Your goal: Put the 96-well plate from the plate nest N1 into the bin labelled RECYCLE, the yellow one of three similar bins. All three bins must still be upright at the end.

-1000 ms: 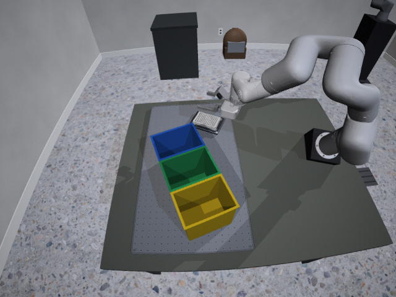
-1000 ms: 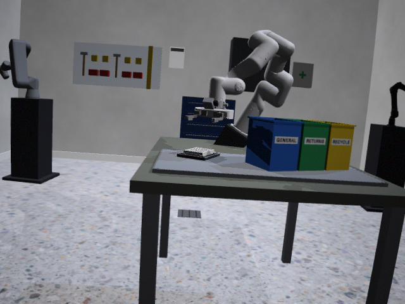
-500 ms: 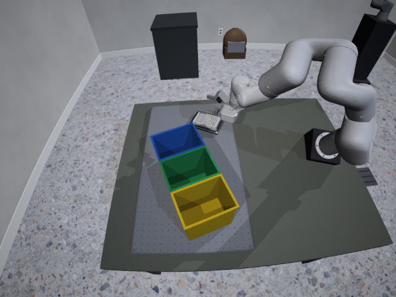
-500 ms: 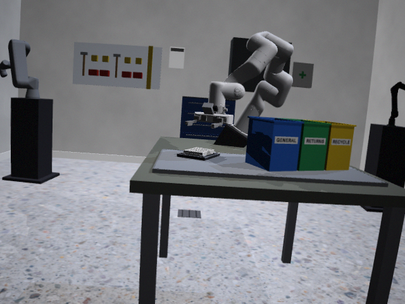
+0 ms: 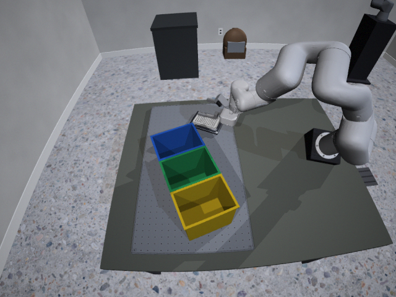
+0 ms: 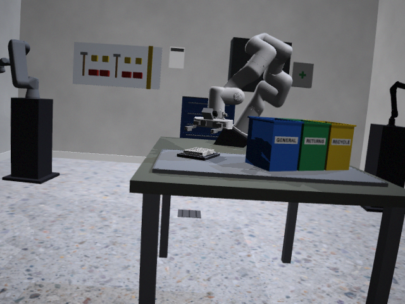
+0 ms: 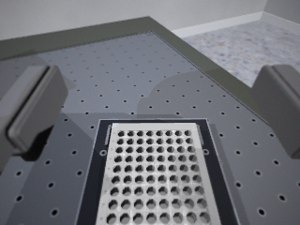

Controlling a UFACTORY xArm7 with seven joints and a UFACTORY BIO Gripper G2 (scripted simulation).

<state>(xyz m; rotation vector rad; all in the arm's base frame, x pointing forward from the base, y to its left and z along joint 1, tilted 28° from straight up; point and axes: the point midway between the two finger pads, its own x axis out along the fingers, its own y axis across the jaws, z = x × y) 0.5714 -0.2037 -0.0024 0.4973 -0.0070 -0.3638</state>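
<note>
Right now my hand is 90 mm above the white 96-well plate. Also, from my hand: black plate nest N1: 100 mm below; then blue general bin: 100 mm ahead, 280 mm to the left, 20 mm below; then green returns bin: 40 mm ahead, 390 mm to the left, 20 mm below.
</note>
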